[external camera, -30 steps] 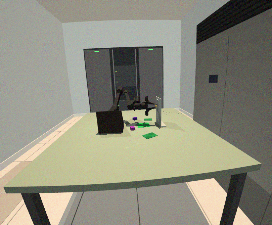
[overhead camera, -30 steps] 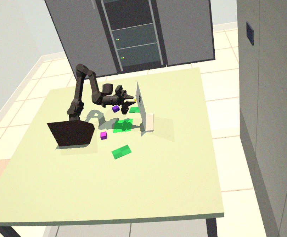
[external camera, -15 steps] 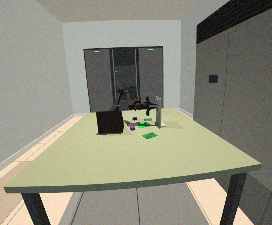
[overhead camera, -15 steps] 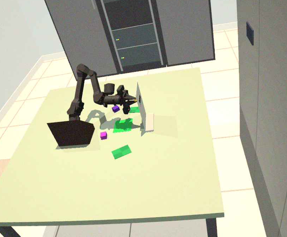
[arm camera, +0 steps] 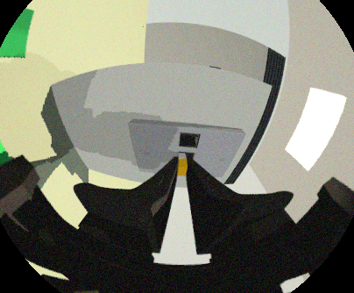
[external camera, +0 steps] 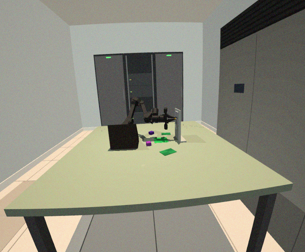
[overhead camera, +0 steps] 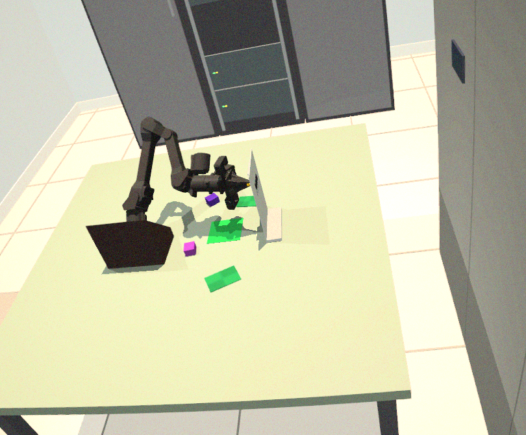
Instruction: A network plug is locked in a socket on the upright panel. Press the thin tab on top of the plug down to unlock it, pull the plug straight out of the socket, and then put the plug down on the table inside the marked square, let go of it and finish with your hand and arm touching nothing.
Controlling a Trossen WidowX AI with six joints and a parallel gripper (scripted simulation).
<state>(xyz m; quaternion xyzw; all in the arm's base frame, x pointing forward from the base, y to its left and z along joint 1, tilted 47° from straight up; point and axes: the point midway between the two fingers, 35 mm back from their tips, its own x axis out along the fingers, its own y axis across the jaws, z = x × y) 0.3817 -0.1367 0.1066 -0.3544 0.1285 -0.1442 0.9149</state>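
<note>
My gripper tip is 190 mm above the green marked square, 130 mm past it and 20 mm to the right of it. From my gripper tip the other things lie so: network plug: right at my gripper tip; then upright panel: 70 mm below, 20 mm ahead.
</note>
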